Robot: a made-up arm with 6 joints. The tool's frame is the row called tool. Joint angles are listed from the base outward. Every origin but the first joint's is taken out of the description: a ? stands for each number. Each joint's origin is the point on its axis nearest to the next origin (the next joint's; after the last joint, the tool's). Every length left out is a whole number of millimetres.
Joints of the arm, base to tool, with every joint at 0 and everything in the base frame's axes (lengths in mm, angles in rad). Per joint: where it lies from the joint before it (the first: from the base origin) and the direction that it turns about. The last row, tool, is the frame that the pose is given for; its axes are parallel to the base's.
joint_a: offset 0 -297 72 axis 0 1 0
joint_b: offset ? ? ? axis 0 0 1
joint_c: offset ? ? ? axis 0 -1 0
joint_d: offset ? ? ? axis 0 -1 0
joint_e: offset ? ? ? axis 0 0 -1
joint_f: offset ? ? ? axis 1 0 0
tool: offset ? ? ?
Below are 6 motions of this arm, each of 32 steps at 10 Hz.
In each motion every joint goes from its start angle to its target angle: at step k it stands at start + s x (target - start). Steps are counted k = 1, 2, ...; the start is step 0. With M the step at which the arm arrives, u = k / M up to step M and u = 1 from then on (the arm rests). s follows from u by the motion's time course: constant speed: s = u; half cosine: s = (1 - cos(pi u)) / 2; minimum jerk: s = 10 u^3 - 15 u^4 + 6 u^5.
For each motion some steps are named. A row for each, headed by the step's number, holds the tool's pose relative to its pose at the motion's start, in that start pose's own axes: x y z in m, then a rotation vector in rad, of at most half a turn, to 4 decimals.
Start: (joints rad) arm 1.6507 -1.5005 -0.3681 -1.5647 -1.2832 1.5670
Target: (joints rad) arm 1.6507 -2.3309 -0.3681 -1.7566 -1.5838 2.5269
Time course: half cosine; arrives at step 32
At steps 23, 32:
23: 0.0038 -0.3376 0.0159 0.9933 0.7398 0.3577
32: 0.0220 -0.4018 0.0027 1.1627 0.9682 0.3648

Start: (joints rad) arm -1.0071 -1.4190 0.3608 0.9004 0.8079 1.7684
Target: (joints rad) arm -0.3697 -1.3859 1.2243 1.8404 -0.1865 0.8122
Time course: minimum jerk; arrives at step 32
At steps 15, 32:
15: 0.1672 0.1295 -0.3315 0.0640 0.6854 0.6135
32: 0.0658 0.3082 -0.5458 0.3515 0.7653 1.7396

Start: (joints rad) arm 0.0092 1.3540 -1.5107 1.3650 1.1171 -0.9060
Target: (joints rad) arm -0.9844 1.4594 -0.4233 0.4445 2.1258 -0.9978
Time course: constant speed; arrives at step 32
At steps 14, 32:
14: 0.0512 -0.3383 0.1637 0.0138 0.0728 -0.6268
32: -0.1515 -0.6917 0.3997 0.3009 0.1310 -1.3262

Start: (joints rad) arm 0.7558 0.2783 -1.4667 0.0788 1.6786 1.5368
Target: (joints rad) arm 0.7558 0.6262 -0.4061 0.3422 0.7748 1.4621
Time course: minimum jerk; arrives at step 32
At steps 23, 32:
23: -0.1385 0.3544 -0.2954 1.0033 0.8589 0.6109
32: -0.1941 0.4349 -0.3007 1.1460 0.9774 0.7780

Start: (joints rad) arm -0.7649 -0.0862 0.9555 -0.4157 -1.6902 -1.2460
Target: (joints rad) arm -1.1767 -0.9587 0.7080 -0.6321 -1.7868 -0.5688
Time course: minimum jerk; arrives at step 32
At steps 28, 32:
28: -0.0544 -0.1029 0.3598 0.7055 0.6538 -0.4391
32: -0.0519 -0.1022 0.3650 0.7149 0.6591 -0.4553

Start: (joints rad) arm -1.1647 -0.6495 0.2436 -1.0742 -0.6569 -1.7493
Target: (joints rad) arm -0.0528 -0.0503 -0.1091 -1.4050 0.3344 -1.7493
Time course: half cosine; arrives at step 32
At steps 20, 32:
20: -0.1442 0.1187 -0.0575 -0.1426 0.4508 1.3985
32: -0.2312 0.1291 -0.0701 -0.4334 0.4903 2.0055

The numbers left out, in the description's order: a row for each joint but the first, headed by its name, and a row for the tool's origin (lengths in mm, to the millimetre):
joint_b: -12 0 -152
joint_c: 349 -581 0
joint_d: 49 0 -42
joint_e: -36 0 -132
joint_f: 201 -25 0
tool: 0 19 82

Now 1 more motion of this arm.
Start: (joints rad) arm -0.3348 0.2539 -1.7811 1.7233 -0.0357 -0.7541
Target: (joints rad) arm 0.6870 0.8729 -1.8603 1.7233 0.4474 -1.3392
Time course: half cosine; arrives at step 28
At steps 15, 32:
15: -0.0738 0.4014 -0.1112 -0.1643 0.2782 0.5154
32: -0.3149 0.7114 -0.0838 -0.2428 0.3509 0.9703

